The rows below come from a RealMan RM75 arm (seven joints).
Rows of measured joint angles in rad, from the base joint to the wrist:
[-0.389 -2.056 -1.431 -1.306 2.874 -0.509 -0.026]
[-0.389 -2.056 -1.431 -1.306 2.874 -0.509 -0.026]
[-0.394 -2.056 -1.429 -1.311 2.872 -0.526 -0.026]
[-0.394 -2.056 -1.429 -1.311 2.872 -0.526 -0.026]
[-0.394 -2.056 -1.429 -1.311 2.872 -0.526 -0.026]
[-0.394 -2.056 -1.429 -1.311 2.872 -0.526 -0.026]
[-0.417 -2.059 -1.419 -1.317 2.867 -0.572 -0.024]
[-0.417 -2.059 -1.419 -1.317 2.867 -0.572 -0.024]
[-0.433 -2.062 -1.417 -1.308 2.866 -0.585 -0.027]
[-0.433 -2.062 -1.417 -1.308 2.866 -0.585 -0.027]
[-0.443 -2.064 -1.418 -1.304 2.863 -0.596 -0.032]
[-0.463 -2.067 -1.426 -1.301 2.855 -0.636 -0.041]
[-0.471 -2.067 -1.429 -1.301 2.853 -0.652 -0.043]
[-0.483 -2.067 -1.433 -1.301 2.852 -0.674 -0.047]
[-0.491 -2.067 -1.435 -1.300 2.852 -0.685 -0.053]
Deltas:
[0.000 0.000 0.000 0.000 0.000 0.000 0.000]
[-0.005 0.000 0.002 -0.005 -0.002 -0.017 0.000]
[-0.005 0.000 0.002 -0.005 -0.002 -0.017 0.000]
[-0.005 0.000 0.002 -0.005 -0.002 -0.017 0.000]
[-0.005 0.000 0.002 -0.005 -0.002 -0.017 0.000]
[-0.028 -0.003 0.012 -0.011 -0.007 -0.063 0.002]
[-0.028 -0.003 0.012 -0.011 -0.007 -0.063 0.002]
[-0.044 -0.006 0.014 -0.002 -0.008 -0.076 -0.001]
[-0.044 -0.006 0.014 -0.002 -0.008 -0.076 -0.001]
[-0.054 -0.008 0.013 0.002 -0.011 -0.087 -0.006]
[-0.074 -0.011 0.005 0.005 -0.019 -0.127 -0.015]
[-0.082 -0.011 0.002 0.005 -0.021 -0.143 -0.017]
[-0.094 -0.011 -0.002 0.005 -0.022 -0.165 -0.021]
[-0.102 -0.011 -0.004 0.006 -0.022 -0.176 -0.027]

